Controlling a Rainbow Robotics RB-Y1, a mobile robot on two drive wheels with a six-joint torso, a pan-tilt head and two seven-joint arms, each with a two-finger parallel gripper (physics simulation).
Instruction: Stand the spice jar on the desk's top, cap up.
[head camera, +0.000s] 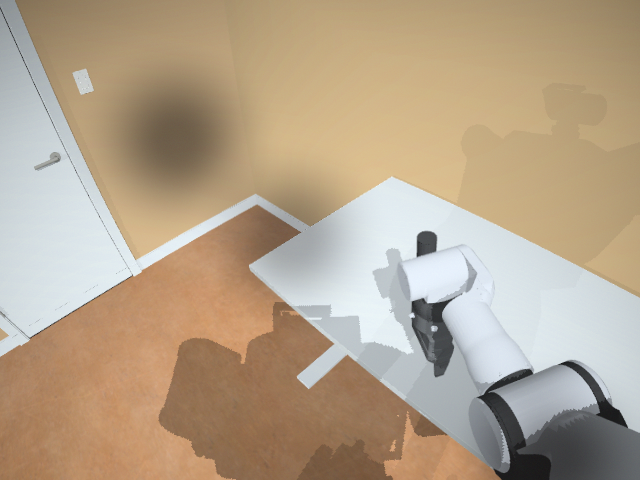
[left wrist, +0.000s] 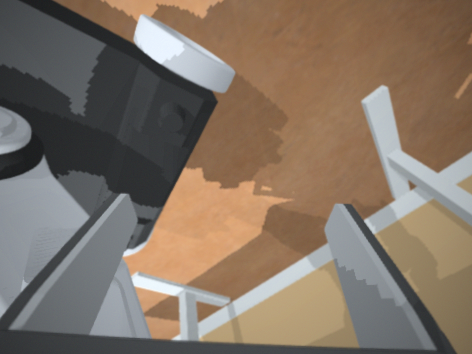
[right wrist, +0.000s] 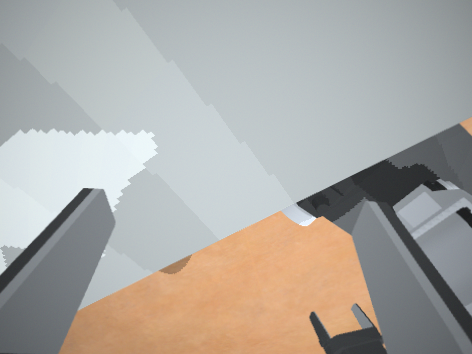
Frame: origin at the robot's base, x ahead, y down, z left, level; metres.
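Seen in the pictures: left gripper, fingertip midpoint: (left wrist: 231, 211) (right wrist: 333, 309); right gripper, fingertip midpoint: (head camera: 429, 353) (right wrist: 233, 211).
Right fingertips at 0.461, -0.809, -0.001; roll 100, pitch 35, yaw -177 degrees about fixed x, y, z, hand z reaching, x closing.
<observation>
A point is followed by its place in that frame, as x, y, z.
The spice jar does not show in any of the three views. The white desk's top (head camera: 516, 268) @(0.920, -0.721, -0.222) (right wrist: 250, 100) @(0.465, -0.721, -0.025) runs under my right arm in the head view and fills the upper part of the right wrist view. My right gripper (head camera: 439, 369) (right wrist: 233, 211) @(0.461, -0.809, -0.001) is open and empty, pointing down over the desk near its front edge. The arm hides part of the top in the head view. My left gripper (left wrist: 231, 211) @(-0.001, -0.526, 0.256) is open and empty, with floor and wall beyond its fingers; it also shows small in the right wrist view (right wrist: 334, 310) @(-0.001, -0.526, 0.256), over the floor beside the desk.
In the left wrist view, white leg frames (left wrist: 187, 312) @(0.450, -0.134, -0.807) (left wrist: 384, 125) stand near the wall, and my dark base (left wrist: 170, 145) @(0.023, -0.191, 0.106) with a white wheel (left wrist: 200, 67) is at the left. In the head view, a wall lies behind the desk and a white door (head camera: 46, 206) @(0.495, -0.705, 1.897) is at the left.
</observation>
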